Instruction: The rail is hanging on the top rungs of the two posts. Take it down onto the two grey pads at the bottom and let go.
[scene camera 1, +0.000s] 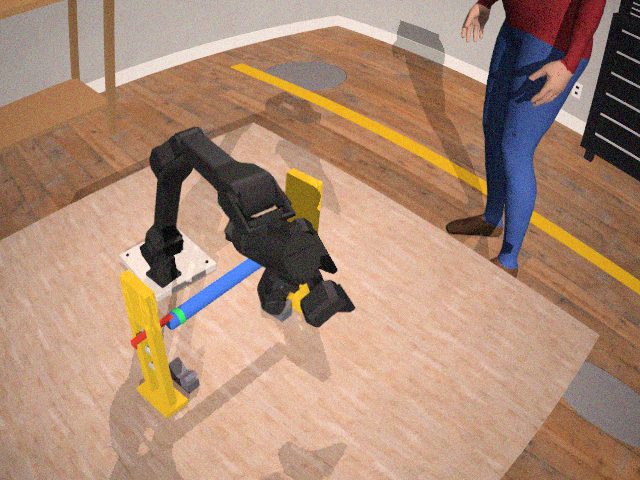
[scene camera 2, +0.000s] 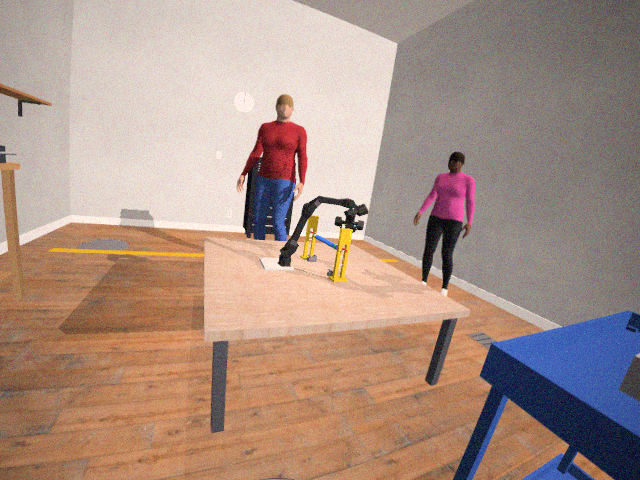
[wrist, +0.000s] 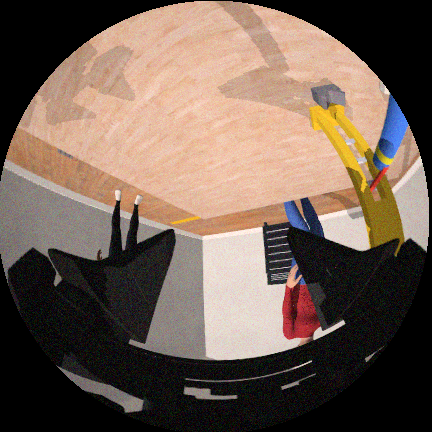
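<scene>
The blue rail spans the two posts high up. Its red end rests in the near yellow post, above the lower rungs. In the wrist view its other red end reaches the far post. Grey pads sit at the post feet; the far one is mostly hidden in scene view 1. My gripper is open and empty, apart from the rail, above and out in front of it. The arm hides the rail's far part in scene view 1.
The arm's white base plate lies behind the rail on the wooden table. A person in red and one in pink stand beyond the table. A blue cart stands at the right of scene view 2.
</scene>
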